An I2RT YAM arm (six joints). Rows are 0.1 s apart.
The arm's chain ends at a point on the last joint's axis. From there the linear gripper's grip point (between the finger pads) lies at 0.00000 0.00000 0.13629 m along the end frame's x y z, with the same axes.
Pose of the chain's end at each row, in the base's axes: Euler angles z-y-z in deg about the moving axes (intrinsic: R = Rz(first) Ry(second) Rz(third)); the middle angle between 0 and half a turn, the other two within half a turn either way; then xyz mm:
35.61 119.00 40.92 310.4 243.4 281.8
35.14 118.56 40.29 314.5 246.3 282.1
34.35 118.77 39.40 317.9 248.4 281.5
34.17 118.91 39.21 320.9 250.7 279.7
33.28 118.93 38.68 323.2 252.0 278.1
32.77 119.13 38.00 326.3 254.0 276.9
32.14 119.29 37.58 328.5 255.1 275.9
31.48 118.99 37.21 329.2 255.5 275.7
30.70 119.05 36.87 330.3 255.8 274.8
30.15 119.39 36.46 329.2 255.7 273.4
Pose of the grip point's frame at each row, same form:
35.61 119.00 40.92 407.3 312.8 215.7
35.14 118.56 40.29 412.4 315.2 216.9
34.35 118.77 39.40 416.5 315.8 215.9
34.17 118.91 39.21 419.6 317.7 213.8
33.28 118.93 38.68 422.9 317.5 212.2
32.77 119.13 38.00 426.4 318.4 210.6
32.14 119.29 37.58 429.1 318.3 209.2
31.48 118.99 37.21 430.9 317.8 209.6
30.70 119.05 36.87 432.7 316.6 208.6
30.15 119.39 36.46 431.9 315.3 206.5

